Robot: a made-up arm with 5 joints. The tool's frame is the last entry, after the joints. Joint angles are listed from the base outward. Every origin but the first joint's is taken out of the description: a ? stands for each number. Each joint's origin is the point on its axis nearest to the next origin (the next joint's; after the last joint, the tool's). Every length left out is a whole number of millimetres.
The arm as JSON. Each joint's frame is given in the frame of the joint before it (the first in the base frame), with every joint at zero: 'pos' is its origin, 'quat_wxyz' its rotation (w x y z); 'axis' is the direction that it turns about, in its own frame. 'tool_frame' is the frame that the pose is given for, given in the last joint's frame.
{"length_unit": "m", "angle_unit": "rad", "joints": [
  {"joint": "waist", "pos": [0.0, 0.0, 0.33], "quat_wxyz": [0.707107, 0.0, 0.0, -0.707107], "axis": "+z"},
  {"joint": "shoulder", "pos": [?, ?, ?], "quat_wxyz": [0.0, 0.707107, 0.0, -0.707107], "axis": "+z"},
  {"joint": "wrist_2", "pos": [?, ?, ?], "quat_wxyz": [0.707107, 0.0, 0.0, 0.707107], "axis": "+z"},
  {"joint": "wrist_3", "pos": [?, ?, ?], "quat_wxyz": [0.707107, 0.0, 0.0, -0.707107], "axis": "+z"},
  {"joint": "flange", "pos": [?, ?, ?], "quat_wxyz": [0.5, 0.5, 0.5, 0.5], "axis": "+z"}
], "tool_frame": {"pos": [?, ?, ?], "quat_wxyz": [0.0, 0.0, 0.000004, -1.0]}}
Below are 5 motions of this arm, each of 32 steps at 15 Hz.
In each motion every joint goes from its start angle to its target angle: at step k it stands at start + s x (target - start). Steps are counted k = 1, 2, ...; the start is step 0. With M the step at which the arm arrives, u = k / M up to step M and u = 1 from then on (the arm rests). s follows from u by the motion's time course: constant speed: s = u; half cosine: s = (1 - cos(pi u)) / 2; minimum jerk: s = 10 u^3 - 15 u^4 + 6 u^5.
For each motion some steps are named. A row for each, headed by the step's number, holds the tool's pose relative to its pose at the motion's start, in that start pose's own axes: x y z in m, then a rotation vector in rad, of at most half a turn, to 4 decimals.
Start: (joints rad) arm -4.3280 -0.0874 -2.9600 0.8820 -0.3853
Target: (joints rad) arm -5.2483 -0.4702 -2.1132 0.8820 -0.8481
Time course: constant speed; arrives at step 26
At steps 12, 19, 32:
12: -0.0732 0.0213 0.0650 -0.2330 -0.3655 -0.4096
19: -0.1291 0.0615 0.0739 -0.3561 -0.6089 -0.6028
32: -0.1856 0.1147 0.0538 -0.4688 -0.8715 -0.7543

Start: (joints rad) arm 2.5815 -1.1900 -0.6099 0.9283 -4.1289
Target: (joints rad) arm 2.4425 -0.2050 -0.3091 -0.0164 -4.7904
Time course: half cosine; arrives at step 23
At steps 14, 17, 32:
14: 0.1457 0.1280 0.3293 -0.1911 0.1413 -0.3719
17: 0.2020 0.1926 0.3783 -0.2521 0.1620 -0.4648
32: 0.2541 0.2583 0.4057 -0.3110 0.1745 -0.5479

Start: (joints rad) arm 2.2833 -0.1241 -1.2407 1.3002 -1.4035
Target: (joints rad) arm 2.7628 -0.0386 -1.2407 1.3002 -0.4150
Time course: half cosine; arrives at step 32
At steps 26, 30, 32:
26: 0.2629 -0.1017 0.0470 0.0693 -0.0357 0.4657
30: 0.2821 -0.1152 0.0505 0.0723 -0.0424 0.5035
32: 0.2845 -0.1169 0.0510 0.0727 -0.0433 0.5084

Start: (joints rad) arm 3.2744 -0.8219 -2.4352 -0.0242 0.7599
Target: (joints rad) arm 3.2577 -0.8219 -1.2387 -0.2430 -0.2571
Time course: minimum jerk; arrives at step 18
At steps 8, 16, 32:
8: -0.2177 0.2055 0.0228 -0.2072 -0.3311 -0.4050
16: -0.4942 0.4753 -0.1842 -0.2620 -0.9722 -0.9392
32: -0.4983 0.4794 -0.1907 -0.2596 -0.9860 -0.9481

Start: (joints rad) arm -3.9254 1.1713 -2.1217 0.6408 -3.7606
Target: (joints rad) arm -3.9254 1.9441 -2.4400 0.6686 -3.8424
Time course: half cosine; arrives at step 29
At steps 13, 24, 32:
13: 0.0989 0.0705 0.1672 -0.1201 0.1626 -0.0342
24: 0.2615 0.1863 0.3264 -0.2735 0.3547 -0.0747
32: 0.2874 0.2048 0.3439 -0.2958 0.3811 -0.0802

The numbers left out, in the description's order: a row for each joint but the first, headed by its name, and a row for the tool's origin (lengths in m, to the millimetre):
shoulder: 0.0 0.0 0.0
wrist_2: -0.255 -0.048 0.0
wrist_3: -0.111 -0.491 0.0
flange: 0.144 -0.113 0.0
tool: 0.0 0.0 0.0

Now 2 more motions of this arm.
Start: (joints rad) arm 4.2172 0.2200 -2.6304 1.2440 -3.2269
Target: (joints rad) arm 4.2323 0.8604 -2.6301 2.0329 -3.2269
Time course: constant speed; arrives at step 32
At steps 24, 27, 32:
24: 0.2942 0.0337 0.3694 -0.0983 1.0677 -0.0096
27: 0.3408 0.0388 0.3964 -0.1100 1.2012 -0.0114
32: 0.4195 0.0473 0.4319 -0.1290 1.4238 -0.0148

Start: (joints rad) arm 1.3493 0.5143 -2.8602 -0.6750 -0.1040
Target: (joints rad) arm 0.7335 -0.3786 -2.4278 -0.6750 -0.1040
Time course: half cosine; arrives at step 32
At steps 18, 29, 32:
18: 0.2964 0.0516 0.0483 -0.0220 0.2712 -0.3691
29: 0.4695 -0.0289 0.0213 0.0177 0.4410 -0.6042
32: 0.4778 -0.0358 0.0185 0.0213 0.4504 -0.6174

